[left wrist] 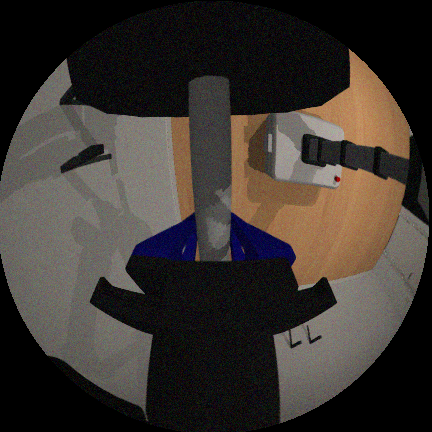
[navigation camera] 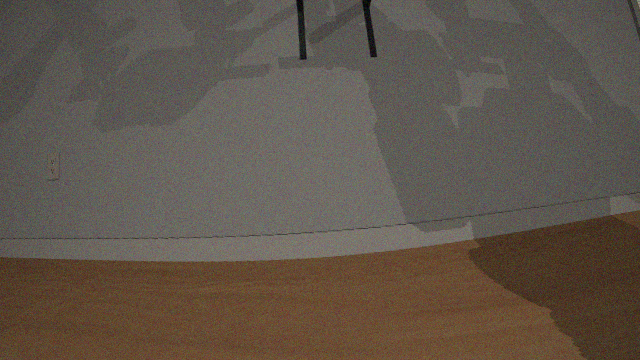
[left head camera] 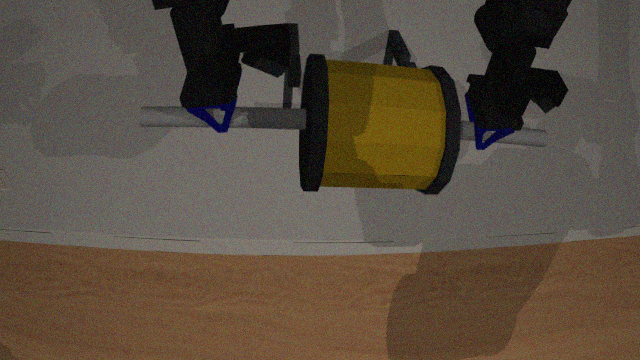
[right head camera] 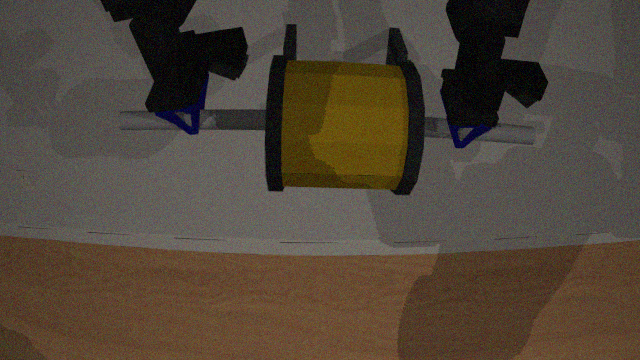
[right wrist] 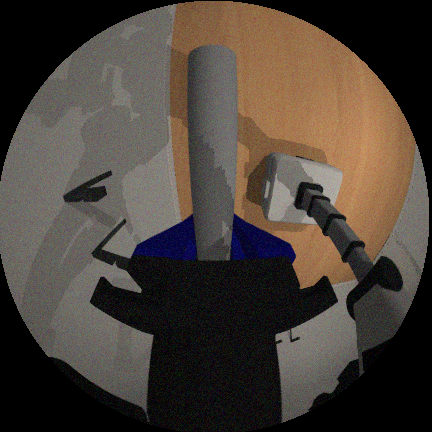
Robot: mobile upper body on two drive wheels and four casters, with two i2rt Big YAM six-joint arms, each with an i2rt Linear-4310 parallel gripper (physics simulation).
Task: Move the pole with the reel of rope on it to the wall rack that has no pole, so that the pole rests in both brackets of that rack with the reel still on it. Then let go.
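Frame: origin at the left arm's base, x ahead, y left, z up, level; centimetres.
Where they show: left gripper, fingertip midpoint: (left wrist: 212,217) (left head camera: 224,123) (right head camera: 196,125); right gripper, fingertip midpoint: (left head camera: 477,141) (right head camera: 457,139) (right wrist: 213,217).
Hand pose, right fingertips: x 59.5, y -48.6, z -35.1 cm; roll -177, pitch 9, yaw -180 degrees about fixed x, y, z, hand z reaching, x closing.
Each offset is from my right fingertips to the top centre of the thing. Level surfaces: height alone.
The grey pole (left head camera: 165,116) (right head camera: 135,121) (left wrist: 210,150) (right wrist: 212,120) is held roughly level. The yellow reel @(dx -0.6, dy +18.1, dz +12.3 cm) (left head camera: 385,125) (right head camera: 345,125) with black flanges is on it between my grippers; its flange fills the top of the left wrist view. My left gripper (left head camera: 217,118) (right head camera: 185,121) (left wrist: 212,217) and right gripper (left head camera: 487,137) (right head camera: 466,134) (right wrist: 214,230) are shut on the pole on either side of the reel. A wall rack's two black brackets (left head camera: 395,47) (right head camera: 290,42) (left wrist: 82,158) (right wrist: 85,193) (navigation camera: 301,30) bear no pole. They stand apart from the held pole, partly hidden by the reel in the head views.
My light grey base (left wrist: 300,150) (right wrist: 325,190) with its dark column stands on the wooden floor @(dz -105.8 cm) (navigation camera: 200,310). Two small brackets (left wrist: 295,342) (right wrist: 291,339) are on another wall. An outlet @(dx +51.1, dy +141.5, dz -60.1 cm) (navigation camera: 53,166) is low on the grey wall (navigation camera: 250,150). Arm shadows fall across that wall.
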